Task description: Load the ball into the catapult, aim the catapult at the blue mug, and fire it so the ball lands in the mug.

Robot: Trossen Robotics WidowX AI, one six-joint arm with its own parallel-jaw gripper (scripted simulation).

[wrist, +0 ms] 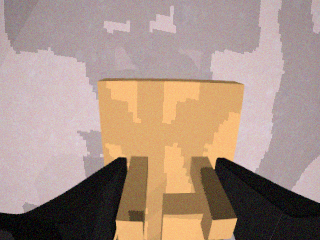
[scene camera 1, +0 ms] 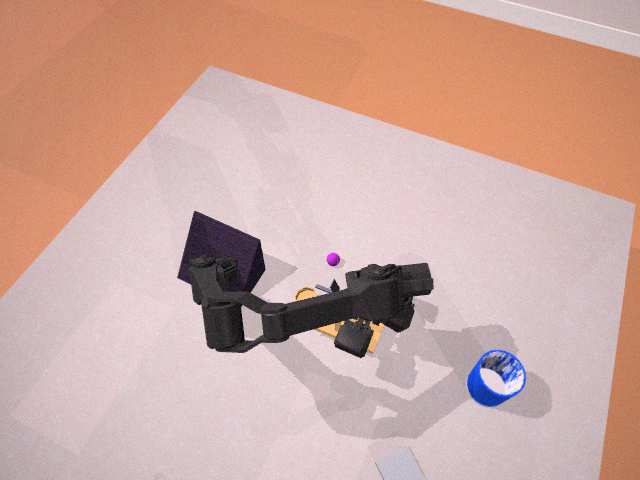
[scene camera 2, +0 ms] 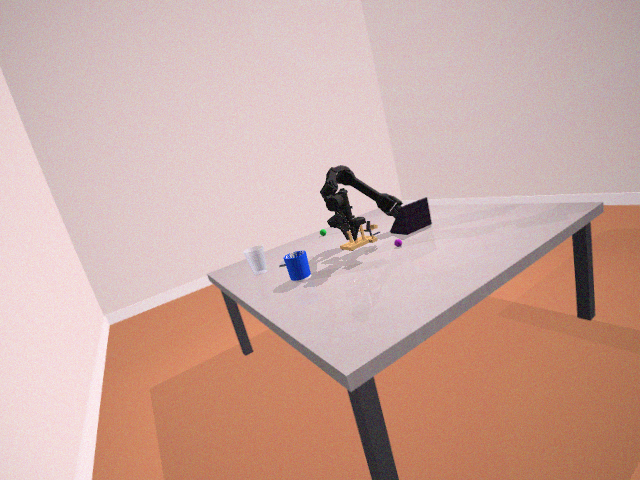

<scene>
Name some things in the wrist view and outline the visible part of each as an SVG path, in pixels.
The gripper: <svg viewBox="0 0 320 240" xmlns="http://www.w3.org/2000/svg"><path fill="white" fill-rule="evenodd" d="M217 157L216 175L219 177L221 187L227 193L233 211L235 211L237 216L235 229L233 229L233 237L236 240L320 240L320 203L308 199L308 197L300 196L299 193L292 192L291 189L288 191L287 188L280 187L280 184L277 185L275 181L268 180L267 177L264 179L259 173L256 175L256 173L241 167L235 161L225 159L225 157ZM127 159L123 156L117 157L117 159L105 165L103 169L93 173L92 176L85 177L85 180L76 184L75 187L69 188L67 192L61 193L60 196L56 196L56 199L49 200L47 203L31 209L31 211L20 213L20 215L17 215L17 213L13 215L13 213L0 212L0 240L115 239L117 209L119 209L120 196L123 193L128 173Z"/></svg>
A wooden catapult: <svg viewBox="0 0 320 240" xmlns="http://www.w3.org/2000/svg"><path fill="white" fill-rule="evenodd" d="M97 81L97 84L99 84L97 99L99 99L104 167L119 156L125 157L128 164L127 179L125 179L123 193L120 196L119 209L117 209L116 236L113 240L231 239L237 216L235 211L233 211L227 193L221 187L215 168L217 157L225 157L225 159L232 161L233 155L235 155L237 136L239 136L241 105L243 105L244 84L235 80L160 79L160 77L101 79Z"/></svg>
</scene>
